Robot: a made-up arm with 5 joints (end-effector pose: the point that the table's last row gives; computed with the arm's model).
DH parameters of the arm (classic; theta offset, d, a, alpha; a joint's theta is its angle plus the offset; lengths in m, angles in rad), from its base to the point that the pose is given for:
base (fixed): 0 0 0 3.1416
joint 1: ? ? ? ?
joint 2: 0 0.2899 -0.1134 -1.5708
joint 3: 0 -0.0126 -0.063 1.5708
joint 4: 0 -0.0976 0.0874 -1.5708
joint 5: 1.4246 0 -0.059 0
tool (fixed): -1.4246 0.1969 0 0
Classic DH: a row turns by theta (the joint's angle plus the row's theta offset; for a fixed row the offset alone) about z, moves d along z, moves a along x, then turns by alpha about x.
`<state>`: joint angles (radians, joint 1 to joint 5).
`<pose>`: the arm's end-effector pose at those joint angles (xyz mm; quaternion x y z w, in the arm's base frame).
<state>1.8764 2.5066 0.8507 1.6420 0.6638</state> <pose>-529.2 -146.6 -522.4 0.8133 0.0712 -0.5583 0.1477</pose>
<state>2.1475 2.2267 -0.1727 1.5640 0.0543</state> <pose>-313.0 -101.4 -587.8 0.8292 0.4526 -0.2342 0.2296</pose>
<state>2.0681 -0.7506 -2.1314 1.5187 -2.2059</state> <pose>-234.9 -126.8 -322.4 0.7788 0.2355 0.1803 0.5527</pose>
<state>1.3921 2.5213 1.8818 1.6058 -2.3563</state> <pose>-536.5 -311.5 -383.8 -0.0758 -0.6254 0.0493 0.7750</pose>
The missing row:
joint 1: 0 0.2576 0.0908 -1.5708
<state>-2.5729 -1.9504 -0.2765 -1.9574 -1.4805</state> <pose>137.7 176.0 -233.0 0.8250 0.4040 0.3101 0.2448</pose>
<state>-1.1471 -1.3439 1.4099 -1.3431 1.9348</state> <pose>78.1 -101.1 -90.8 -0.2850 -0.6851 -0.1909 0.6426</pose>
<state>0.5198 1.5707 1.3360 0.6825 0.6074</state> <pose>-291.7 -266.0 -437.5 -0.6037 -0.4571 0.5736 0.3126</pose>
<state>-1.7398 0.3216 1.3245 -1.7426 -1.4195</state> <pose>150.8 -28.7 -384.0 -0.5096 -0.5323 0.4067 0.5398</pose>
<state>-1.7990 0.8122 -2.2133 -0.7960 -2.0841</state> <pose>449.4 76.6 -242.3 -0.2300 0.6016 -0.6777 0.3550</pose>
